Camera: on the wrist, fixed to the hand. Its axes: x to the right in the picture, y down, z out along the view.
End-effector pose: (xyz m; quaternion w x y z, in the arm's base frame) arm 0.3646 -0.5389 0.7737 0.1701 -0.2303 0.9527 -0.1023
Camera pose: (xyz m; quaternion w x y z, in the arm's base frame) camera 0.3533 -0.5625 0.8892 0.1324 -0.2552 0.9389 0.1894
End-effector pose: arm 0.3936 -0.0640 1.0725 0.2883 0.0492 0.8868 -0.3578
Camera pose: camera 0.3377 -0.0264 1.1699 0.3288 -0.0326 0.9403 -0.0819
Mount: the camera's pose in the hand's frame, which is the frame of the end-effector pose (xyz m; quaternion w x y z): -0.0114 -0.0476 -0.1078 0.9563 -0.2894 -0.0362 0.0189
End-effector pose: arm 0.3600 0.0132 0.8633 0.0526 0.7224 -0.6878 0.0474
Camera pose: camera 0.4074 0.0420 0.9679 0.2336 0.6644 -0.6871 -0.1789
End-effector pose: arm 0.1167 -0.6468 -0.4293 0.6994 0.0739 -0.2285 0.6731
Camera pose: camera 0.1870 -0.6168 -0.5197 0.6693 -0.1117 -0.4401 0.5882
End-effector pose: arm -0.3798 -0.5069 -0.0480 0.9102 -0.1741 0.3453 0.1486
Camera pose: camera -0.4316 -0.5964 -0.1056 0.8297 -0.4180 0.2575 0.2655
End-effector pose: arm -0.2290 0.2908 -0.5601 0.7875 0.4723 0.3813 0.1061
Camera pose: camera -0.3216 0.3310 -0.6220 0.9017 0.2348 0.2965 0.2096
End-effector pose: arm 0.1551 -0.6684 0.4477 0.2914 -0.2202 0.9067 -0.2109
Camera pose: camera 0.1096 -0.6738 0.5569 0.2518 -0.2854 0.9218 0.0742
